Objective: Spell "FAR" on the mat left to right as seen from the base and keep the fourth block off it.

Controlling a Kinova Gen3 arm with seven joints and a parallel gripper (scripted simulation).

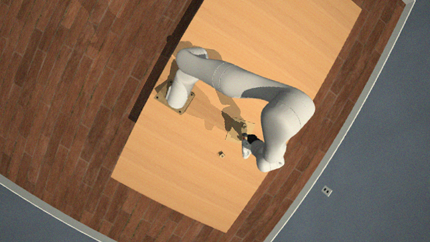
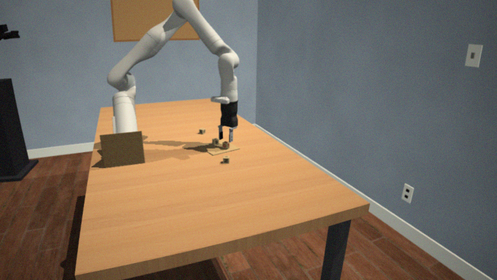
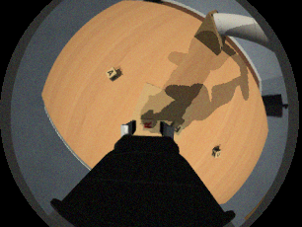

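Right now the tan mat is 5 cm below my hand, 3 cm behind it and 1 cm to the left of it.
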